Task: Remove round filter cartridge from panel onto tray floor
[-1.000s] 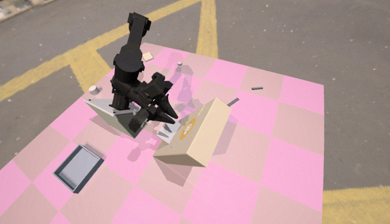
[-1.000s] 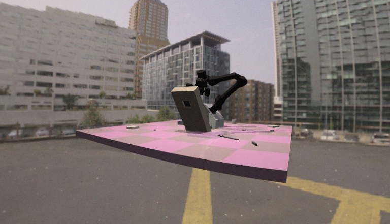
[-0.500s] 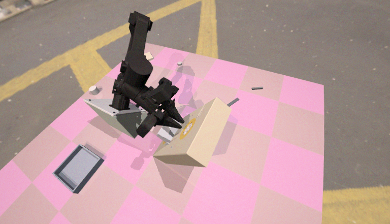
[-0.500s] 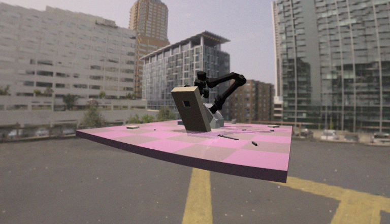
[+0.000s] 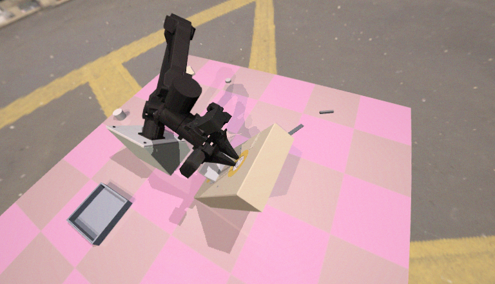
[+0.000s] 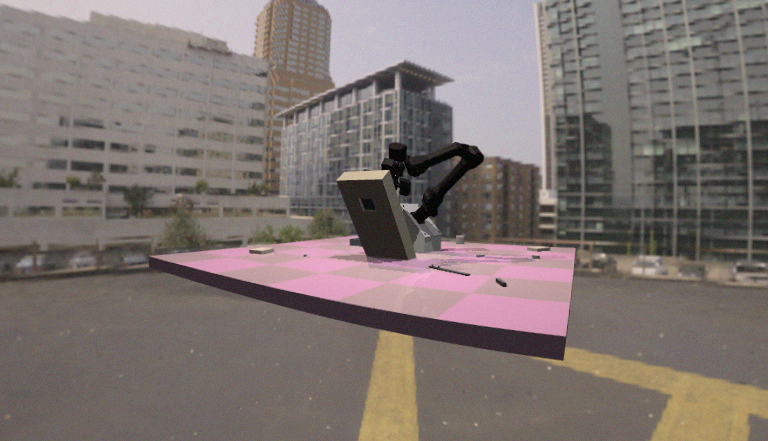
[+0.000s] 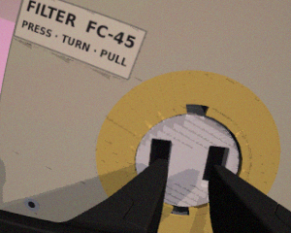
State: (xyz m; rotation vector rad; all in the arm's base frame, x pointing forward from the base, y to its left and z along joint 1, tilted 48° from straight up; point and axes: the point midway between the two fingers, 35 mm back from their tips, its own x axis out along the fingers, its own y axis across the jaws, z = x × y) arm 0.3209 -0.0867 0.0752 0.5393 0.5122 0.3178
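Right now the round filter cartridge is 20 mm ahead of my gripper tip and 10 mm below it. From my gripper tip the other things lie so: grey tray 420 mm behind, 280 mm to the right, 220 mm below; beige service panel 90 mm below, 30 mm behind.
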